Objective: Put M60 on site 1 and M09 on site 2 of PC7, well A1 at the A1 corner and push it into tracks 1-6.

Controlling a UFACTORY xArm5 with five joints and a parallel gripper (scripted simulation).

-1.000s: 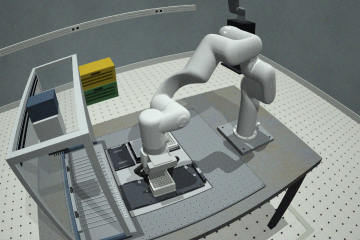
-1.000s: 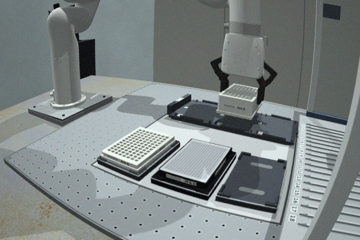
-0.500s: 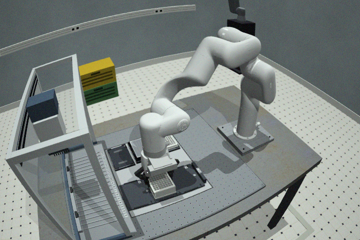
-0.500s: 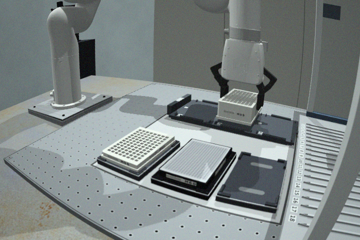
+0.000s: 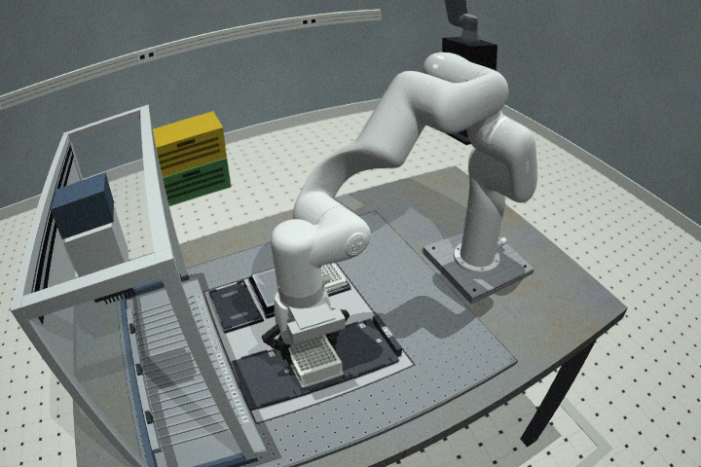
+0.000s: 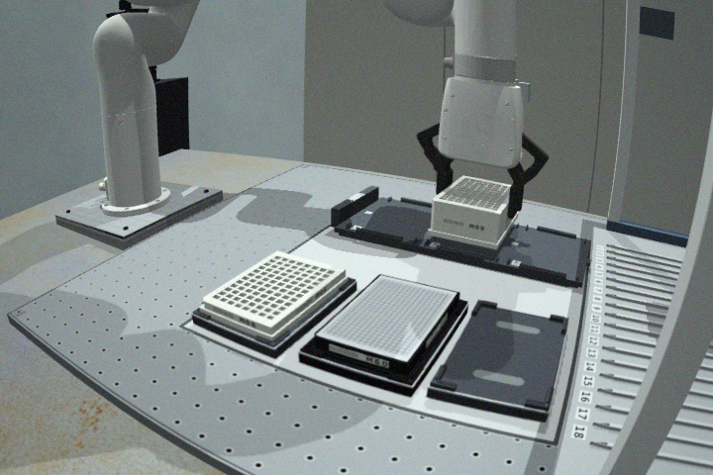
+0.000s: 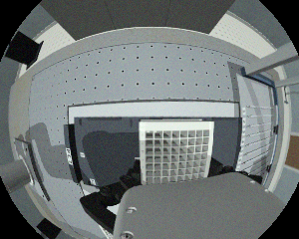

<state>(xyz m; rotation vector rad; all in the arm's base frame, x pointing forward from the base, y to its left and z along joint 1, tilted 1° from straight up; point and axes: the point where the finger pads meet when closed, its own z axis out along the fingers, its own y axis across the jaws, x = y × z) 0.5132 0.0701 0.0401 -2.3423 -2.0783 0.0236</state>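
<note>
The plate carrier PC7 is 10 mm behind my hand and 40 mm below it. Also, from my hand: 96-well plate M06: 150 mm behind, 230 mm to the right, 40 mm below; plate nest S2: 30 mm behind, 240 mm to the right, 50 mm below; plate nest S3: 70 mm ahead, 240 mm to the right, 50 mm below.
</note>
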